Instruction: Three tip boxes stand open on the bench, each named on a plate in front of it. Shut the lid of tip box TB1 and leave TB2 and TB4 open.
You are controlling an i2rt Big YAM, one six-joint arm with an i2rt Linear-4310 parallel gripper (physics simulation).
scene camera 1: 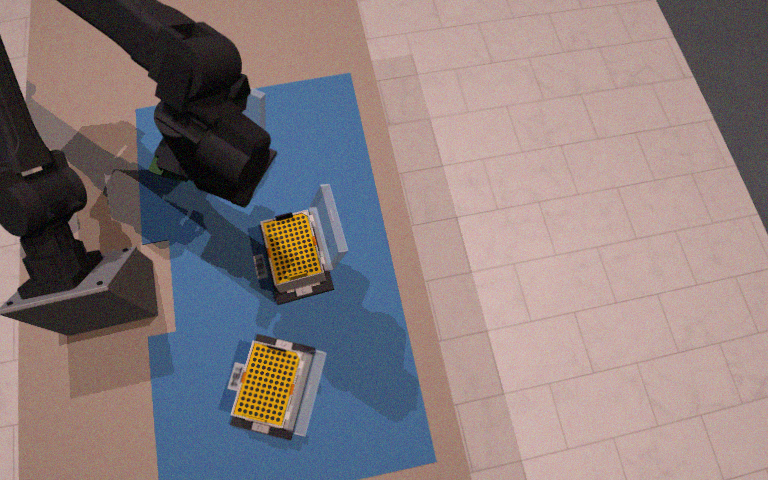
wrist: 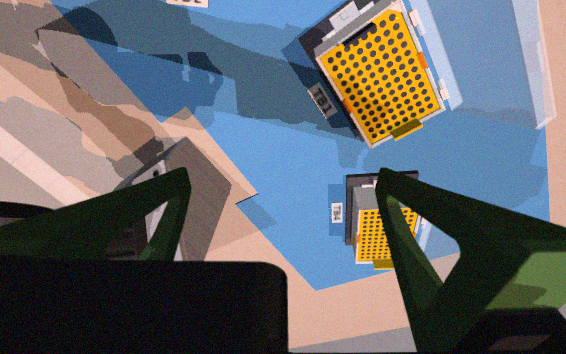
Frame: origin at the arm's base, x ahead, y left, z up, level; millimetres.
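Seen in the pictures: gripper, fingertip midpoint: (scene camera 1: 218, 189) (wrist: 283, 178); arm's base, link origin: (scene camera 1: 64, 277) (wrist: 126, 248).
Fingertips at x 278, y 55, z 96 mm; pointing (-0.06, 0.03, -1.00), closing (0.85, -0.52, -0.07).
Pixels of each thing's top centre, then the offset from my fingertips to it. "*": a spot on its surface instead. Level surfaces: height alone.
- Tip box TB1, top centre: (wrist: 386, 89) (scene camera 1: 290, 244) dx +76, dy -48, dz -153 mm
- Tip box TB4, top centre: (wrist: 388, 245) (scene camera 1: 265, 382) dx +4, dy -267, dz -153 mm
- TB2, surface spot: (scene camera 1: 257, 107) * dx +57, dy +211, dz -121 mm
- TB2 plate, surface spot: (wrist: 187, 2) * dx -67, dy +120, dz -226 mm
- blue mat, surface height: dz -227 mm
- tan bench, surface height: dz -230 mm
Tip box TB1 (scene camera 1: 291, 249) (wrist: 382, 75) stands on the blue mat, its yellow tip rack exposed. Its clear lid (scene camera 1: 333, 223) (wrist: 500, 65) stands open on the side away from its name plate (scene camera 1: 259, 266) (wrist: 322, 100). Tip box TB4 (scene camera 1: 266, 384) (wrist: 371, 235) is open, with its clear lid (scene camera 1: 310, 393) tilted back. The clear lid of TB2 (scene camera 1: 257, 107) stands up behind the arm, which hides its box; part of the TB2 plate (wrist: 187, 2) shows. My gripper (wrist: 283, 178) is open and empty, above the mat. The arm mostly hides it in the scene view.
The blue mat (scene camera 1: 198, 447) (wrist: 260, 145) lies on a tan bench (scene camera 1: 67, 435). The arm (scene camera 1: 209, 135) reaches over the mat's upper left part. A dark mounting block (scene camera 1: 113, 302) (wrist: 205, 195) stands at the mat's left edge. A pale tiled floor lies at the right.
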